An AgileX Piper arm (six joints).
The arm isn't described. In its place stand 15 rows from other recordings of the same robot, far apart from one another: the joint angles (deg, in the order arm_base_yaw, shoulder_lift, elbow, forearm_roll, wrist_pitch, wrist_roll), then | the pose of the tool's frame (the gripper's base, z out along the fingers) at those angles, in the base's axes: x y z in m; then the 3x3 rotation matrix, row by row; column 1 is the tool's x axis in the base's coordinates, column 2 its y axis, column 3 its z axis.
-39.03 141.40 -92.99 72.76 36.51 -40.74 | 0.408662 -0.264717 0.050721; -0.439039 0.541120 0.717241; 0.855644 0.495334 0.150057; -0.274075 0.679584 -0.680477
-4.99 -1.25 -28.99 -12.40 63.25 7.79 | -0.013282 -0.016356 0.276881; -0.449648 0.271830 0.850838; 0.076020 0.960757 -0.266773; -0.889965 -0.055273 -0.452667
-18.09 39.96 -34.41 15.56 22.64 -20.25 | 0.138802 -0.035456 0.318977; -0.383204 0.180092 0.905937; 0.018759 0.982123 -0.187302; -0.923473 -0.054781 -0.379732
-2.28 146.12 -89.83 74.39 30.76 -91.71 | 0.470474 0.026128 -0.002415; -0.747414 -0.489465 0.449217; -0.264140 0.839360 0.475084; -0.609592 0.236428 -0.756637
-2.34 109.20 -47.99 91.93 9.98 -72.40 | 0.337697 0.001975 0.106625; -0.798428 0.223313 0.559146; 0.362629 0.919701 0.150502; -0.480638 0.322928 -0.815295
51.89 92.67 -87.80 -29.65 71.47 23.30 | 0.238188 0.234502 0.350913; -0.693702 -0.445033 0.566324; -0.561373 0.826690 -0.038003; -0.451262 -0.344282 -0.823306
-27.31 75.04 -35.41 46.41 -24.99 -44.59 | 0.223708 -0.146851 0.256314; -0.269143 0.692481 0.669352; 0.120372 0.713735 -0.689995; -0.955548 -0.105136 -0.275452
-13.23 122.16 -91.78 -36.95 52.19 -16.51 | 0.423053 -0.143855 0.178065; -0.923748 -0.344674 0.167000; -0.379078 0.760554 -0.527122; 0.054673 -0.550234 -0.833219
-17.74 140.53 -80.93 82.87 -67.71 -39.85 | 0.388119 -0.211883 0.058954; -0.066017 0.997644 0.018669; 0.240982 0.034097 -0.969930; -0.968282 -0.059533 -0.242665
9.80 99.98 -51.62 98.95 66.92 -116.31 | 0.300510 0.135829 0.223222; -0.319830 -0.920859 0.222998; -0.087901 0.263184 0.960733; -0.943389 0.287669 -0.165118
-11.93 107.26 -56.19 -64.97 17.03 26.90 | 0.349870 -0.098602 0.145390; -0.840522 -0.191473 0.506814; -0.416437 0.826719 -0.378306; -0.346558 -0.529030 -0.774613
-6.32 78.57 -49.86 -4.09 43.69 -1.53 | 0.253291 -0.032564 0.242871; -0.924406 0.056630 0.377182; 0.023717 0.995537 -0.091343; -0.380671 -0.075492 -0.921624
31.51 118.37 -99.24 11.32 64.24 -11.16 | 0.362811 0.241287 0.225638; -0.770001 -0.632612 0.083066; -0.596481 0.759936 0.258280; -0.226516 0.149328 -0.962492
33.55 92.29 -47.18 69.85 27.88 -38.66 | 0.234503 0.203443 0.195850; -0.914505 -0.329851 0.234264; -0.087143 0.726042 0.682106; -0.395079 0.603375 -0.692713
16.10 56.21 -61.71 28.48 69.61 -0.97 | 0.144768 0.084120 0.378527; -0.872315 -0.342034 0.349398; -0.094372 0.818939 0.566068; -0.479750 0.460817 -0.746651
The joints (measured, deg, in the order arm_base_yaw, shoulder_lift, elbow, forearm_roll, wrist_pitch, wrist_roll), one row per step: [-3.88 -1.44 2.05 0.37 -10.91 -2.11]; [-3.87 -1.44 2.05 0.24 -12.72 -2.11]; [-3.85 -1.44 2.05 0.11 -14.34 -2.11]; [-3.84 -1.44 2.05 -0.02 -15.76 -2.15]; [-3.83 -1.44 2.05 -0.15 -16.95 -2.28]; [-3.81 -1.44 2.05 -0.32 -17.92 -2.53]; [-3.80 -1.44 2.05 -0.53 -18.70 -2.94]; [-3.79 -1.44 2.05 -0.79 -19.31 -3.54]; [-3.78 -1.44 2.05 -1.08 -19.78 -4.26]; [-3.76 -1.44 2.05 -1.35 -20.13 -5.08]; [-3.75 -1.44 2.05 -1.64 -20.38 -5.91]
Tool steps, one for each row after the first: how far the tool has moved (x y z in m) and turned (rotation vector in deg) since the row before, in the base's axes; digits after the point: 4 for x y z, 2 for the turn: [-0.0008 0.0001 0.0028 -0.25 -1.80 -0.01]; [-0.0008 0.0001 0.0024 -0.24 -1.61 0.01]; [-0.0007 0.0001 0.0021 -0.26 -1.41 -0.01]; [-0.0007 0.0001 0.0018 -0.33 -1.17 -0.04]; [-0.0006 0.0001 0.0014 -0.47 -0.94 -0.08]; [-0.0005 0.0002 0.0011 -0.64 -0.74 -0.16]; [-0.0004 0.0002 0.0009 -0.85 -0.56 -0.24]; [-0.0003 0.0002 0.0007 -0.98 -0.41 -0.30]; [-0.0002 0.0002 0.0005 -1.04 -0.29 -0.33]; [-0.0002 0.0002 0.0004 -1.06 -0.19 -0.35]
